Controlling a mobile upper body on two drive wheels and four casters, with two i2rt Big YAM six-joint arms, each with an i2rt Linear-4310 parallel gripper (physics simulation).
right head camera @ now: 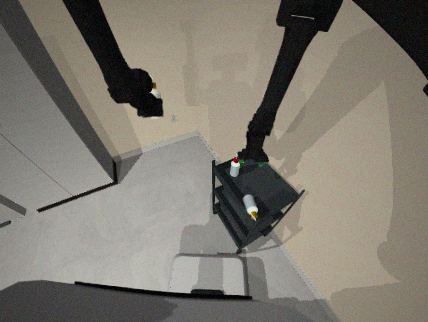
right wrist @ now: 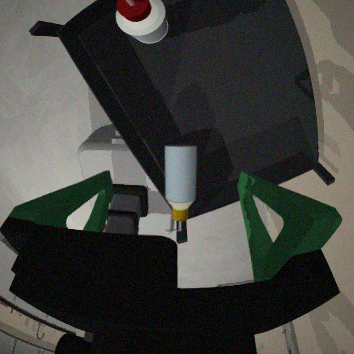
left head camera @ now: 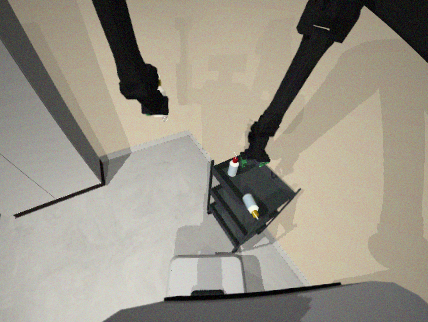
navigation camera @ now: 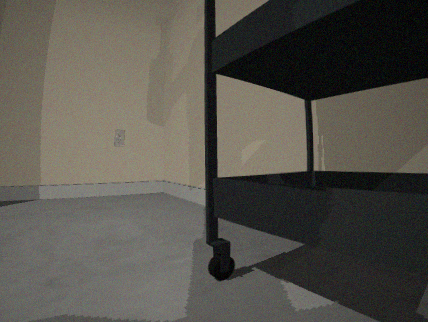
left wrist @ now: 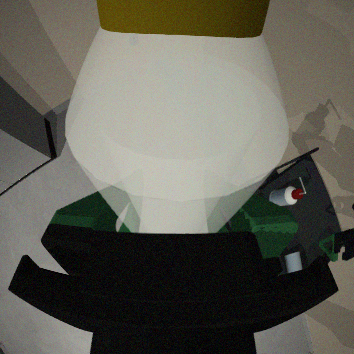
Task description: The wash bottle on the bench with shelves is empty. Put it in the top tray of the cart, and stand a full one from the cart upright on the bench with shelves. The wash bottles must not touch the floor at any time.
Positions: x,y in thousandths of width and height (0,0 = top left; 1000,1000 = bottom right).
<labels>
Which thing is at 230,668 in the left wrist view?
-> My left gripper.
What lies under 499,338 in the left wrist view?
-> A white wash bottle with yellow cap.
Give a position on a black three-tier cart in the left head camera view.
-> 630,598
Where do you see a black three-tier cart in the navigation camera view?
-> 861,669
</labels>
